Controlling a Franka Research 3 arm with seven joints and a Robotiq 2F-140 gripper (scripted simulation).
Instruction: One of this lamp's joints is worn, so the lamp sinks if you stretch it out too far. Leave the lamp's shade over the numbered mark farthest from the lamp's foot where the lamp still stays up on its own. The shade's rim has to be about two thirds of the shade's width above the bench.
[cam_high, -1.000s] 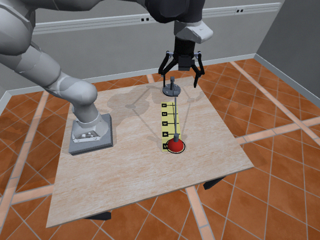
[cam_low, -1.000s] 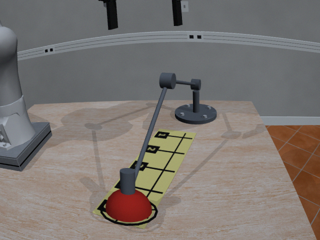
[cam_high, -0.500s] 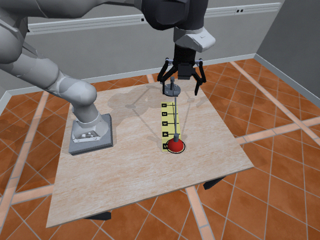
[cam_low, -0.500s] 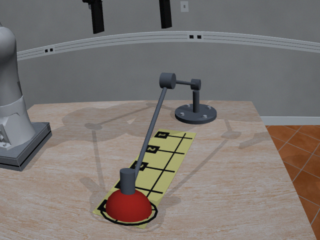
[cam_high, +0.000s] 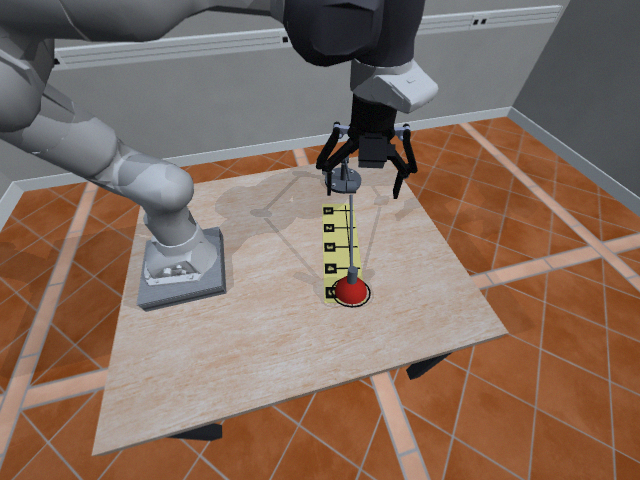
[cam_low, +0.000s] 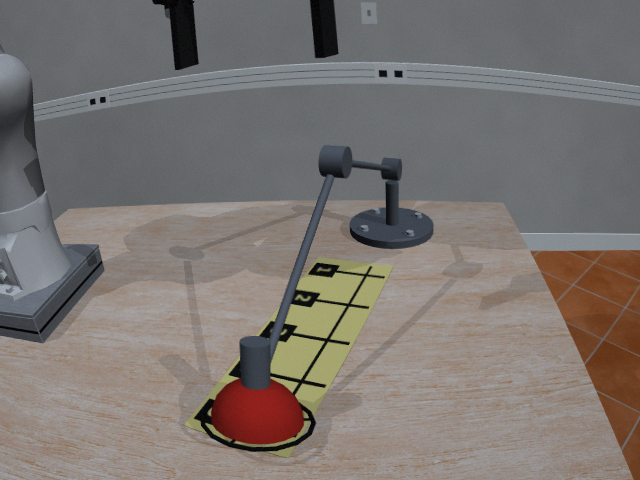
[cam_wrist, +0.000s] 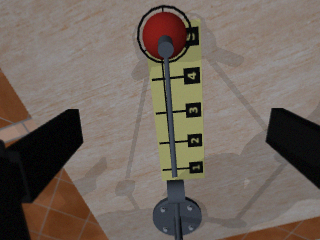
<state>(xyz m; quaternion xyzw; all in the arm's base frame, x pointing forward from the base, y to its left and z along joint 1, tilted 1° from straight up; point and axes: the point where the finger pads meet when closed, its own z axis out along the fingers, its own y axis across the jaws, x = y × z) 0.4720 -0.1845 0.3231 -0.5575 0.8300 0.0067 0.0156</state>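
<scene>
Right now the yellow numbered strip is 38 cm below my hand, 12 cm to the left of it and 1 cm ahead of it. Also, from my hand: round grey lamp foot (46 cm to the left, 35 cm below, 15 cm ahead).
</scene>
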